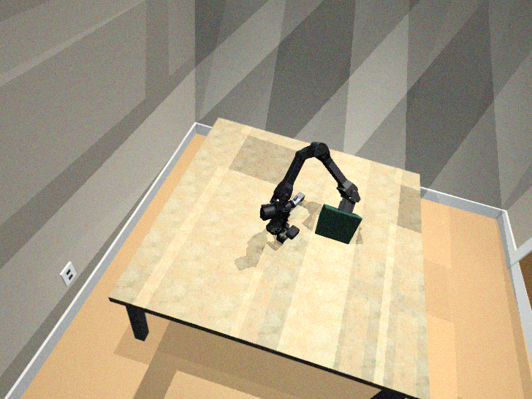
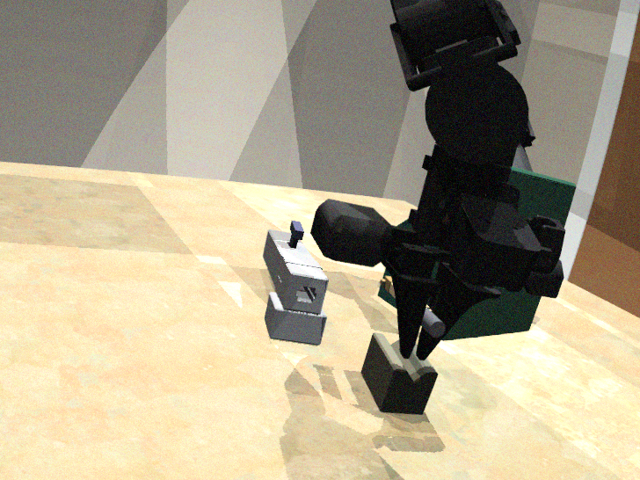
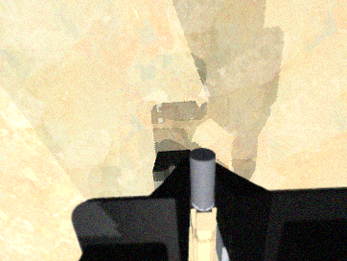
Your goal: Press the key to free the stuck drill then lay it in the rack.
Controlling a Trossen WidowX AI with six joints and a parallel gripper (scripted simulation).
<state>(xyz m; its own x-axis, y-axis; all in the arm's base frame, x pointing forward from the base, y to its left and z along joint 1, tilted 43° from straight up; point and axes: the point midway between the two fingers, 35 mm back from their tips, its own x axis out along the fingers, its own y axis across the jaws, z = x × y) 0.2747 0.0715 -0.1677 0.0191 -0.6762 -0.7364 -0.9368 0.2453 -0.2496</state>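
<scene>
Now: the rack 3 cm behind my gripper tip, 4 cm to the right of it and 4 cm below it. Also, from my gripper tip: drill 1 cm behind, 4 cm to the right, 3 cm above; grey holder 2 cm behind, 22 cm to the right, 3 cm below; dark key 3 cm behind, 25 cm to the right, 1 cm below.
</scene>
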